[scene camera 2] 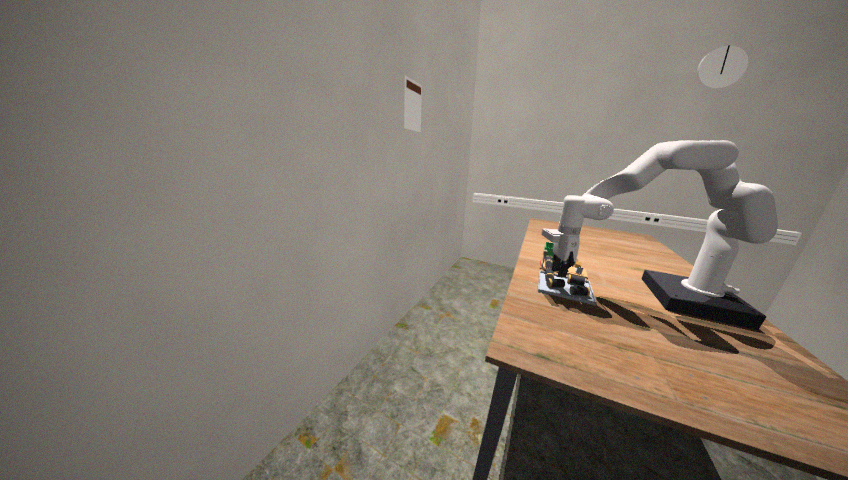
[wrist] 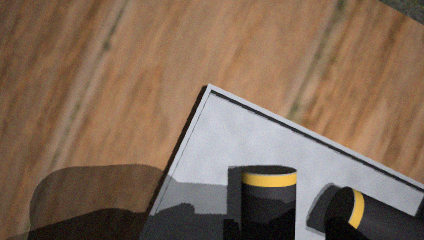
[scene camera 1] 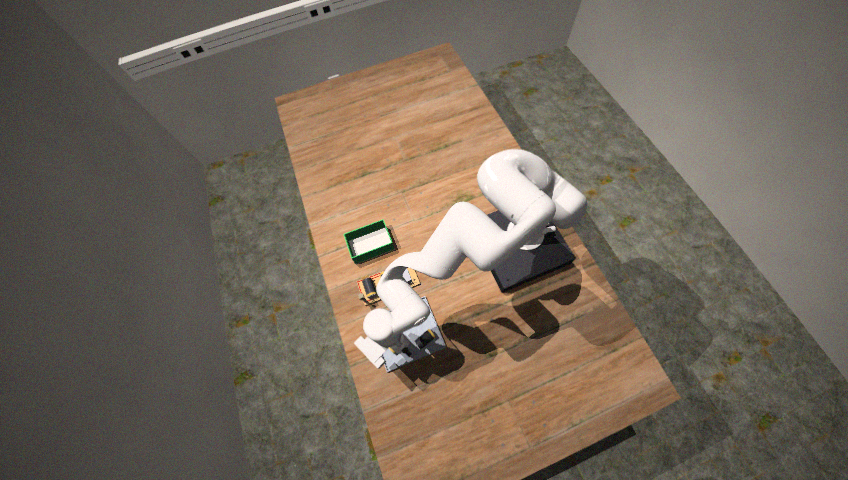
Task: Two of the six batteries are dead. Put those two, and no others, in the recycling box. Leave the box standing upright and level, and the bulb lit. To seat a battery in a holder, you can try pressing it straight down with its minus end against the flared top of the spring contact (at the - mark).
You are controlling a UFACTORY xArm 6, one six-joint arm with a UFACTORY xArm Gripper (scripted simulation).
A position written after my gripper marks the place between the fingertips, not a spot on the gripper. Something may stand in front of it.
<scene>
I see my gripper (scene camera 2: 558, 273) and a grey tray (scene camera 1: 393, 361).
The grey tray is seen too in the wrist view (wrist: 203, 186).
</scene>
